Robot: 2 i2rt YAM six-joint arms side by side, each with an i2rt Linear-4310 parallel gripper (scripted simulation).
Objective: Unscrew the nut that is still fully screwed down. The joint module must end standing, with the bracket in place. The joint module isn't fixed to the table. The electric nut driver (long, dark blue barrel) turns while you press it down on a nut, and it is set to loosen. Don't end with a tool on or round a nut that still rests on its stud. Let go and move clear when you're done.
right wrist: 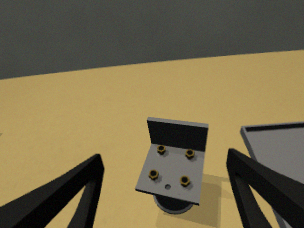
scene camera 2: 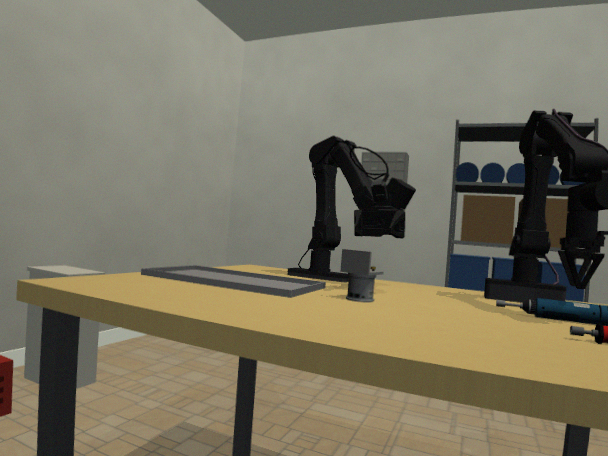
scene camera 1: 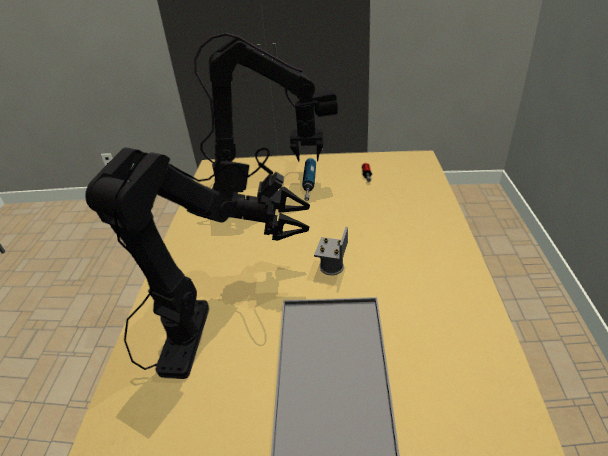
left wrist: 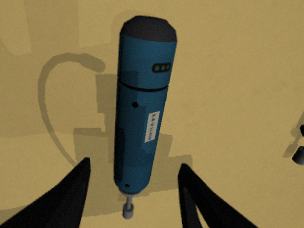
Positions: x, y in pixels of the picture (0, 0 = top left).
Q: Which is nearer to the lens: the bracket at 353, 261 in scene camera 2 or the grey tray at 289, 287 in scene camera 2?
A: The bracket.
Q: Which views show my left gripper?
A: Scene camera 2, scene camera 1 and the left wrist view only.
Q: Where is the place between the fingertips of my left gripper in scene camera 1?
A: At 308, 160
